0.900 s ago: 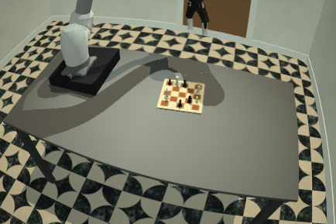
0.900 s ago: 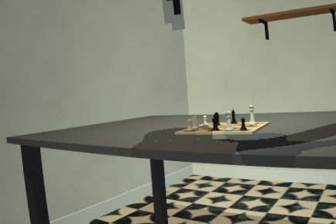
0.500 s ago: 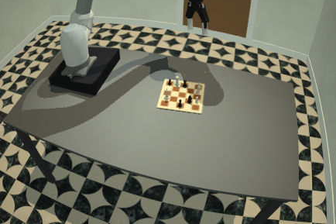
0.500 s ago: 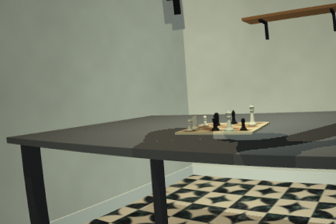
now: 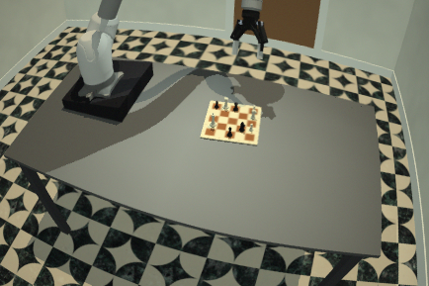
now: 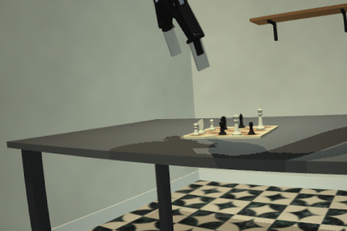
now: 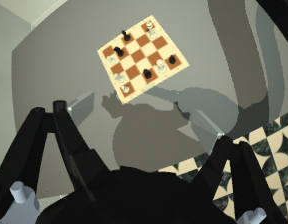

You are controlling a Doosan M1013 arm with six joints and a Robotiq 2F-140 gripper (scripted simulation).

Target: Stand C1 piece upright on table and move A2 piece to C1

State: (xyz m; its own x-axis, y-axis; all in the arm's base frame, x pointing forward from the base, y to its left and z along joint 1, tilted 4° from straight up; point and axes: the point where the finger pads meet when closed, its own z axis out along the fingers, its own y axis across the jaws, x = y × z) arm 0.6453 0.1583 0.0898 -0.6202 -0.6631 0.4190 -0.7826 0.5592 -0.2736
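Right now the chessboard is 200 mm to the right of my hand, 200 mm below it and 20 mm behind it.
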